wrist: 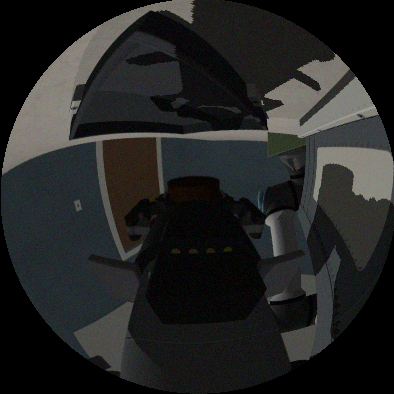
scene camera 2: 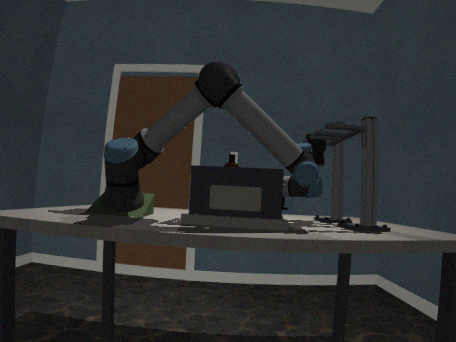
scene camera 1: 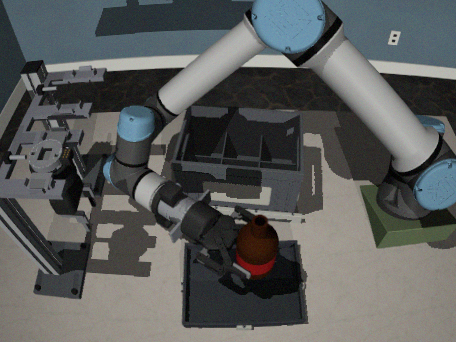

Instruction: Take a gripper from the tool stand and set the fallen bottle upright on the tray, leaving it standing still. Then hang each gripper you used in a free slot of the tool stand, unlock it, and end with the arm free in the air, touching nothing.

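Pixels of known places: hand at its tool point: [scene camera 1: 185,212]; arm's base at its link origin: [wrist: 295,148] [scene camera 2: 123,203] [scene camera 1: 404,203].
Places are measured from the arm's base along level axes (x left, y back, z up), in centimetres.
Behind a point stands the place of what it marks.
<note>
The brown bottle with a red band [scene camera 1: 257,247] @(x 26.7, y -35.3, z 18.3 cm) [wrist: 194,189] @(x 22.5, y -38.7, z 7.3 cm) is upright over the back part of the dark tray [scene camera 1: 245,307] @(x 30.3, y -36.0, z -3.4 cm) [wrist: 115,85] @(x 24.9, y -47.5, z -3.4 cm). Its neck [scene camera 2: 231,161] @(x 22.9, y -35.5, z 19.4 cm) shows above the bin in scene camera 2. I cannot tell whether its base touches the tray. My adaptive gripper [scene camera 1: 243,243] [wrist: 194,200] comes in level from the left and is shut on the bottle's body, with one finger on each side. The bin hides the gripper in scene camera 2. The tool stand [scene camera 1: 30,240] @(x 32.1, y -79.2, z 13.5 cm) [scene camera 2: 369,175] @(x 1.1, y -85.4, z 13.8 cm) is at the left in scene camera 1. Another gripper [scene camera 1: 64,195] [scene camera 2: 318,150] hangs in it.
A grey divided bin [scene camera 1: 280,187] @(x 6.5, y -32.5, z 8.3 cm) [scene camera 2: 200,192] @(x -12.0, y -32.6, z 5.6 cm) [wrist: 312,175] @(x 6.5, y -33.1, z 5.2 cm) stands right behind the tray, close to the gripper's rear finger. The arm's base is on a green block [scene camera 1: 405,237] @(x 10.4, y -0.8, z 0.5 cm) [scene camera 2: 146,205] @(x 1.5, y -8.6, z -0.3 cm) [wrist: 285,145] @(x 5.8, y -8.2, z 0.0 cm) at the right in scene camera 1. The stand's upper slots show without grippers.
</note>
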